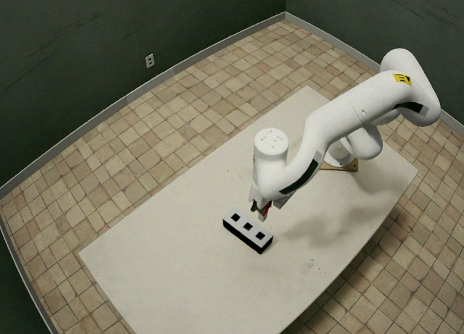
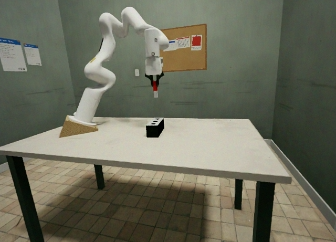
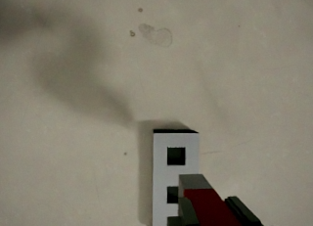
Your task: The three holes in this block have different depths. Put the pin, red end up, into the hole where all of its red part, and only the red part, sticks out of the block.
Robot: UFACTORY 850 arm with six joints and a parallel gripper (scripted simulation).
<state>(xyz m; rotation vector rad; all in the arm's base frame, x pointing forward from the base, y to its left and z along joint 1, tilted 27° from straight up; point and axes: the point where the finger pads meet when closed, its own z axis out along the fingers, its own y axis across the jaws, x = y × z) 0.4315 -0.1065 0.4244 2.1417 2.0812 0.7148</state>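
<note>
The black block lies 60 mm to the right of my hand and 270 mm below it. Also, from my hand: pin 10 mm below.
</note>
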